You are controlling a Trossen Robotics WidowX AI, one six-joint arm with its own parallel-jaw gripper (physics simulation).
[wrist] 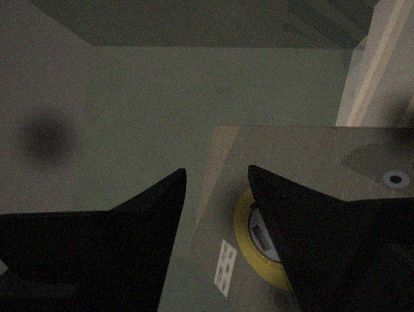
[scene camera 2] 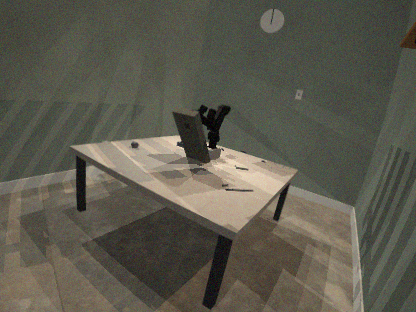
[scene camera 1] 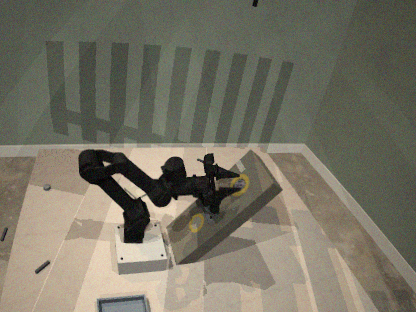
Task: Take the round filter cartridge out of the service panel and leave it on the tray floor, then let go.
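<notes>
The service panel (scene camera 1: 225,222) (scene camera 2: 189,132) (wrist: 300,145) is a grey slab standing tilted on the table. The round filter cartridge (scene camera 1: 240,184) (wrist: 262,237) is a grey disc with a dark slot, seated inside a yellow ring (wrist: 241,232) on the panel's upper part. My gripper (scene camera 1: 240,182) (wrist: 216,172) is part open with nothing between the fingers. In the wrist view the right finger covers part of the cartridge and ring, and the gap lies up and left of them. Contact cannot be told. The blue-grey tray (scene camera 1: 122,298) shows partly at the bottom of scene camera 1.
A second yellow ring (scene camera 1: 190,223) is low on the panel. A white label (scene camera 1: 240,165) (wrist: 225,267) is near the upper ring. The white arm base (scene camera 1: 142,265) stands beside the panel. A small round object (scene camera 1: 47,187) and dark bars (scene camera 1: 42,266) (scene camera 2: 239,190) lie on the table.
</notes>
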